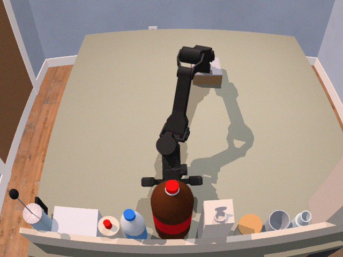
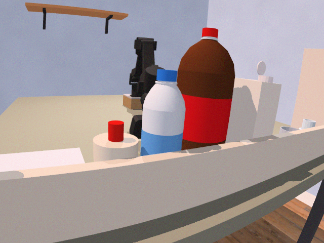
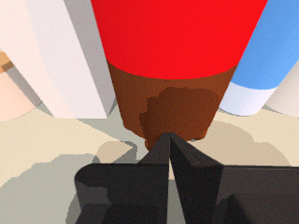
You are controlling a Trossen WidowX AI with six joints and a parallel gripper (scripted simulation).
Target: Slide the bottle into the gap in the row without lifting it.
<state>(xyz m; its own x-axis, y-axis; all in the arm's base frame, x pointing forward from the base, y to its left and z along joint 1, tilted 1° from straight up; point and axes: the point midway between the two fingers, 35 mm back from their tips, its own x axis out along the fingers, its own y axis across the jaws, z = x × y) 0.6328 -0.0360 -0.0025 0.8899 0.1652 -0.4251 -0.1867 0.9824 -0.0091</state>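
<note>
The brown cola bottle is 80 mm ahead of my hand, 20 mm to the left of it and 100 mm above it. Also, from my hand: raised rail: 140 mm ahead, 170 mm to the left; then blue-capped water bottle: 140 mm ahead, 90 mm to the right, 50 mm above; then orange-lidded jar: 80 mm ahead, 260 mm to the left, 20 mm below.
</note>
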